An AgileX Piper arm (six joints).
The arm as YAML. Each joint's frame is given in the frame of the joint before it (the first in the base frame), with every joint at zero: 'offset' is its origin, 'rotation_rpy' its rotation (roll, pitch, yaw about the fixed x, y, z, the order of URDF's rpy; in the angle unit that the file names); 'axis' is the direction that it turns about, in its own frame. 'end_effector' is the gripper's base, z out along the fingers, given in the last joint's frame.
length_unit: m
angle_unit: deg
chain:
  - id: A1
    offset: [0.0, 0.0, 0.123]
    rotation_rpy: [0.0, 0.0, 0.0]
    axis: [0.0, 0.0, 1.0]
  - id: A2
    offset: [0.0, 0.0, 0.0]
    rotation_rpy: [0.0, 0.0, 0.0]
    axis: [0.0, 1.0, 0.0]
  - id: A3
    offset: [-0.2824, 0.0, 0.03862]
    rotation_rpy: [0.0, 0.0, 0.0]
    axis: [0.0, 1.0, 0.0]
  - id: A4
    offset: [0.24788, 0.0, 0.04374]
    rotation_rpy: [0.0, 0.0, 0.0]
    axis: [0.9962, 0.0, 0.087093]
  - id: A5
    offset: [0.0, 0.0, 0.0]
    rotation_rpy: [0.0, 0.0, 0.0]
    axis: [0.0, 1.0, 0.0]
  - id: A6
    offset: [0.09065, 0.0, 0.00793]
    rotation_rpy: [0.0, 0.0, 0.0]
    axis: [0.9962, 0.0, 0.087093]
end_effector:
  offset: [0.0, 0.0, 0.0]
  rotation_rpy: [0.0, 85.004, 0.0]
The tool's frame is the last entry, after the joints.
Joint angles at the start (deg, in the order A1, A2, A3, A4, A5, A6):
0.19, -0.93, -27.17, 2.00, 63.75, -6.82
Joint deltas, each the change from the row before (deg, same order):
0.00, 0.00, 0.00, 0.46, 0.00, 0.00
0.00, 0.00, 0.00, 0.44, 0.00, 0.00
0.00, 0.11, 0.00, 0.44, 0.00, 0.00
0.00, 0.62, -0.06, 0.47, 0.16, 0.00
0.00, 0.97, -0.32, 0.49, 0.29, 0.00
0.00, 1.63, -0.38, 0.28, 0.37, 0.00
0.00, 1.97, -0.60, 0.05, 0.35, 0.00
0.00, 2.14, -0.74, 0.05, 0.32, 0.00
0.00, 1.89, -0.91, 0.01, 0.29, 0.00
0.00, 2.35, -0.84, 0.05, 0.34, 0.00
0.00, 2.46, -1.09, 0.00, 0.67, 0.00
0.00, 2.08, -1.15, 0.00, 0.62, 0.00
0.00, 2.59, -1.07, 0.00, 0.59, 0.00
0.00, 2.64, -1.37, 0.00, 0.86, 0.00
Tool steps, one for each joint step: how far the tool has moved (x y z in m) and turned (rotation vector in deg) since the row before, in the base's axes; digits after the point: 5 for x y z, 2 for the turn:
-0.00002, 0.00065, 0.00002, 0.39, 0.00, 0.25
-0.00002, 0.00063, 0.00002, 0.37, 0.00, 0.24
0.00025, 0.00063, 0.00004, 0.37, 0.11, 0.24
0.00128, 0.00068, 0.00017, 0.39, 0.72, 0.26
0.00158, 0.00072, 0.00128, 0.40, 0.94, 0.28
0.00314, 0.00043, 0.00144, 0.22, 1.62, 0.17
0.00378, 0.00010, 0.00244, 0.02, 1.72, 0.05
0.00420, 0.00010, 0.00305, 0.03, 1.72, 0.05
0.00353, 0.00004, 0.00385, -0.01, 1.27, 0.03
0.00504, 0.00011, 0.00322, 0.03, 1.85, 0.05
0.00496, 0.00005, 0.00386, -0.03, 2.04, 0.05
0.00414, 0.00005, 0.00421, -0.03, 1.55, 0.05
0.00600, 0.00005, 0.00344, -0.03, 2.11, 0.05
0.00591, 0.00006, 0.00439, -0.03, 2.13, 0.07

